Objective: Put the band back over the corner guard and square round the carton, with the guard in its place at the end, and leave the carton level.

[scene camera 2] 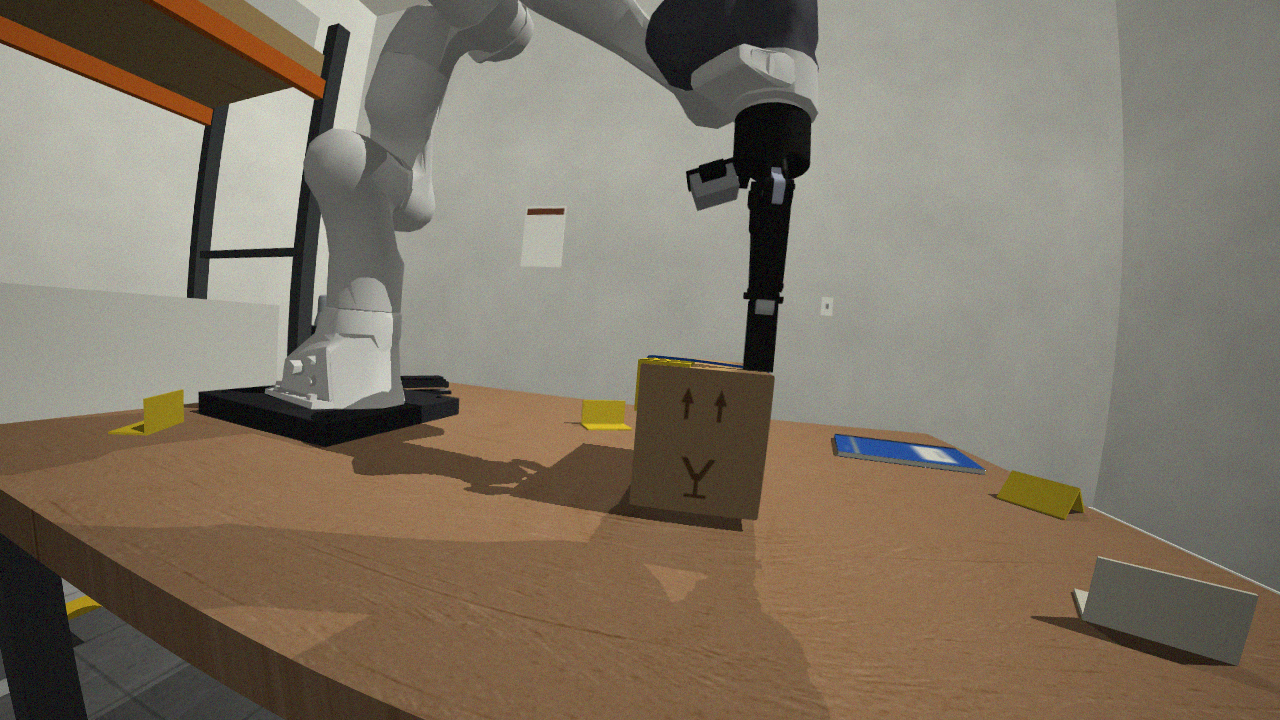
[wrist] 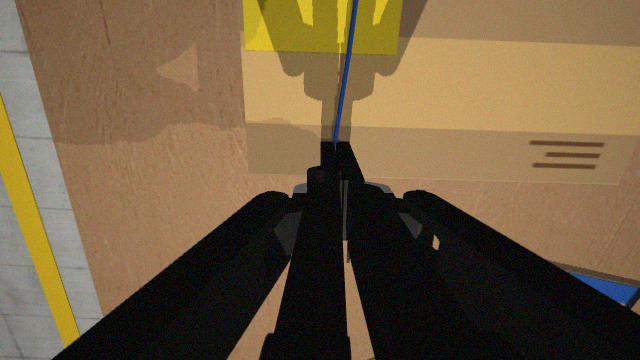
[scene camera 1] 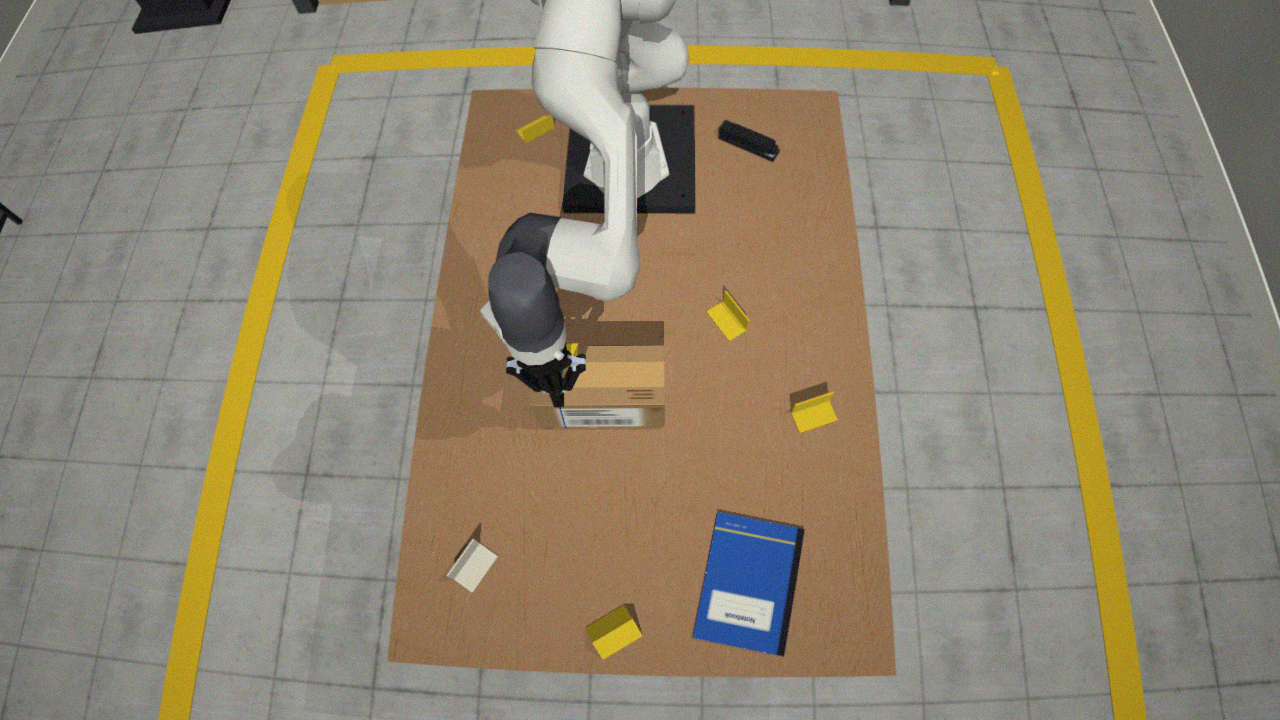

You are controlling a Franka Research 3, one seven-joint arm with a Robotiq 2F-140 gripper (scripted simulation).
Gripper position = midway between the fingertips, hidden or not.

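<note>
Scene camera 2 shows the gripper [scene camera 2: 757, 370] along with a brown carton [scene camera 2: 701, 435], a black block [scene camera 2: 407, 381] and a yellow corner guard [scene camera 2: 1049, 497]. In scene camera 1 the block [scene camera 1: 749, 139] is visible, as are the carton [scene camera 1: 623, 386], the gripper [scene camera 1: 559, 399] and a yellow corner guard [scene camera 1: 818, 411]. The wrist view takes in the gripper [wrist: 334, 163] and the carton [wrist: 502, 98], while the black block is out of frame in the wrist view.
</note>
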